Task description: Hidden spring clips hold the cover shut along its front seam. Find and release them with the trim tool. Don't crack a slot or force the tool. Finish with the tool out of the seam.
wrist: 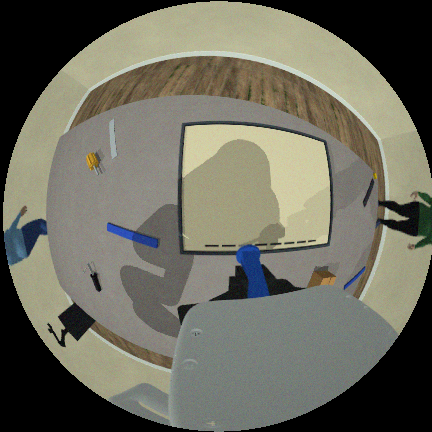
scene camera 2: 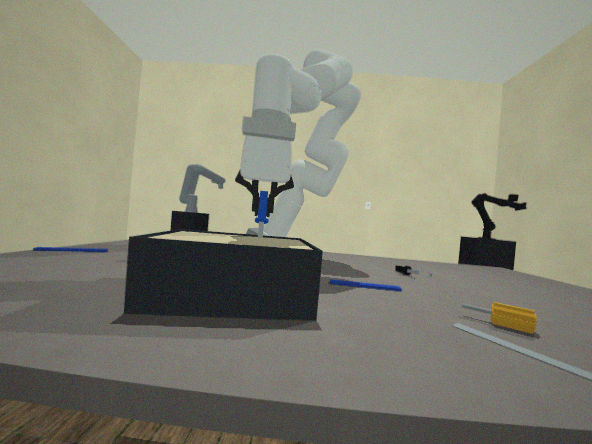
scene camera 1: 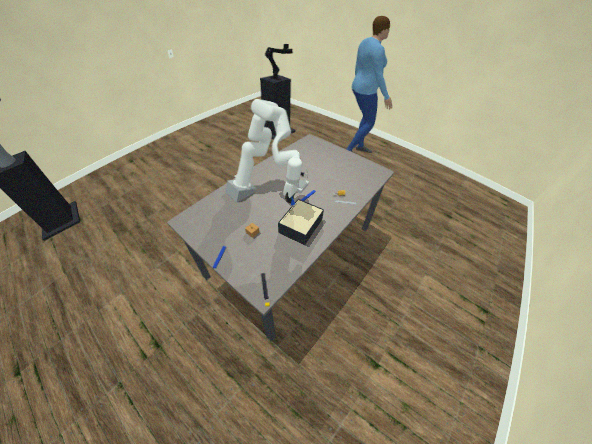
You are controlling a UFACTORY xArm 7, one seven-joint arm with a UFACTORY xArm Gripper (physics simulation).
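Frame: origin at the arm's base, x ahead, y left, z up, level; centimetres.
Seen in the pictures: gripper, between the fingertips: [wrist: 247, 276] [scene camera 2: 262, 216] [scene camera 1: 289, 201]; arm's base, origin of its link: [scene camera 1: 241, 184].
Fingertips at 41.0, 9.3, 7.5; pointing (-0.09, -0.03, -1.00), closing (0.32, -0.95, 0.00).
Observation:
Pixels of each thing's top centre, then the offset from my fingertips to it, as dx, dy, dz.
- black box, centre of its top: [wrist: 270, 184] [scene camera 2: 237, 237] [scene camera 1: 301, 215] +11.1, -0.1, -3.9
- trim tool, centre of its top: [wrist: 262, 287] [scene camera 2: 264, 190] +1.8, +0.6, +5.1
- blue bar, centre of its top: [scene camera 2: 365, 283] [wrist: 128, 234] [scene camera 1: 308, 195] -6.1, +22.5, -12.7
- orange block, centre of its top: [wrist: 325, 287] [scene camera 1: 252, 227] -4.2, -26.2, -8.8
- yellow-handled tool, centre of its top: [scene camera 2: 497, 303] [wrist: 89, 163] +7.0, +40.7, -10.1
- pale strip, centre of its top: [scene camera 2: 520, 349] [wrist: 111, 136] +15.6, +38.7, -13.2
- black-handled tool, centre of its top: [scene camera 2: 406, 265] [wrist: 91, 279] -26.8, +35.9, -10.6
The cream cover [scene camera 1: 306, 210] [scene camera 2: 200, 239] [wrist: 225, 195] lies flat in the top of the black box [scene camera 1: 292, 232] [scene camera 2: 222, 280]. In the wrist view a row of dark slots [wrist: 212, 245] runs along the cover's edge nearest the gripper. My gripper [scene camera 2: 263, 209] is shut on the blue handle of the trim tool [scene camera 2: 263, 200] [wrist: 255, 275] and holds it upright at this edge. The tool's pale shaft shows below the handle in scene camera 2 and points down at the slotted side. Its tip is hidden, so I cannot tell whether it is in a slot. The clips do not show.
A blue bar [scene camera 1: 309, 196] [scene camera 2: 365, 285] [wrist: 132, 235] lies beside the box. An orange block [scene camera 1: 252, 230] [wrist: 320, 278] stands on the other side. A yellow-handled tool [scene camera 2: 513, 318] [wrist: 93, 161], a pale strip [scene camera 2: 520, 348] [wrist: 113, 139] and a black-handled tool [scene camera 2: 403, 270] [wrist: 95, 281] lie farther off.

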